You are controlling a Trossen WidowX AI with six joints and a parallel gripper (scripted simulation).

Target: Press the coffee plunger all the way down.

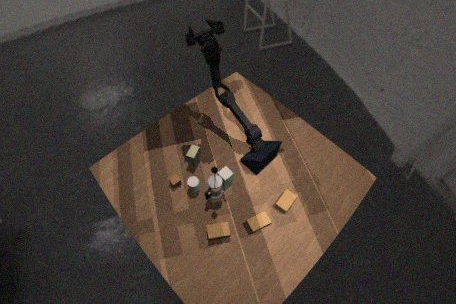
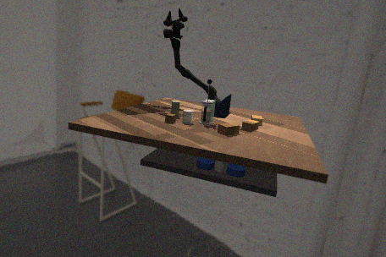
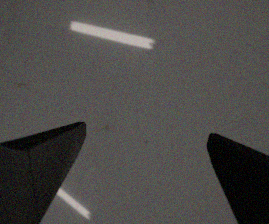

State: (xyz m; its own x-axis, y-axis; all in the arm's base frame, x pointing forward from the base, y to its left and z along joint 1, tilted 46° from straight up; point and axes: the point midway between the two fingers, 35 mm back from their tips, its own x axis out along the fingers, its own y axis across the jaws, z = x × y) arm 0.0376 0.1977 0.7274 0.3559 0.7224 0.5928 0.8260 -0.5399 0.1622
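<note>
Right now my gripper tip is 62 cm above the coffee press, 42 cm to the right of it and 23 cm short of it. The rest, counted from my gripper tip: brown block 73 cm below, 37 cm ahead, 23 cm to the left.
</note>
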